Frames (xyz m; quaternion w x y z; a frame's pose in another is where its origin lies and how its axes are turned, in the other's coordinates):
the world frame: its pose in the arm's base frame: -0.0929 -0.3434 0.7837 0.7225 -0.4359 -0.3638 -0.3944
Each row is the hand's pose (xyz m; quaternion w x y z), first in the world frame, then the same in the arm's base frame.
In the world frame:
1: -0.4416 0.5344 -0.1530 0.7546 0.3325 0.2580 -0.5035
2: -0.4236 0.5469 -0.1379 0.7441 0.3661 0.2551 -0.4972
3: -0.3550 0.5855 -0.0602 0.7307 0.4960 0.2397 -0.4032
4: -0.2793 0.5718 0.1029 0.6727 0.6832 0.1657 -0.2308
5: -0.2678 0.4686 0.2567 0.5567 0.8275 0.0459 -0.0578
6: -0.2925 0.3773 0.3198 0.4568 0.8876 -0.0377 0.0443
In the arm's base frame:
1: 0.2217 -0.2070 0.1621 0.5854 0.1962 -0.4387 -0.6529
2: 0.2377 -0.1939 0.1788 0.5939 0.2217 -0.4475 -0.6307
3: 0.2869 -0.1281 0.2528 0.6724 0.2811 -0.4641 -0.5036
4: 0.2772 -0.0019 0.3813 0.7531 0.3497 -0.4951 -0.2558
5: 0.1625 0.1044 0.4813 0.7568 0.3943 -0.5209 0.0197
6: 0.0596 0.1403 0.5136 0.7208 0.4112 -0.5242 0.1912

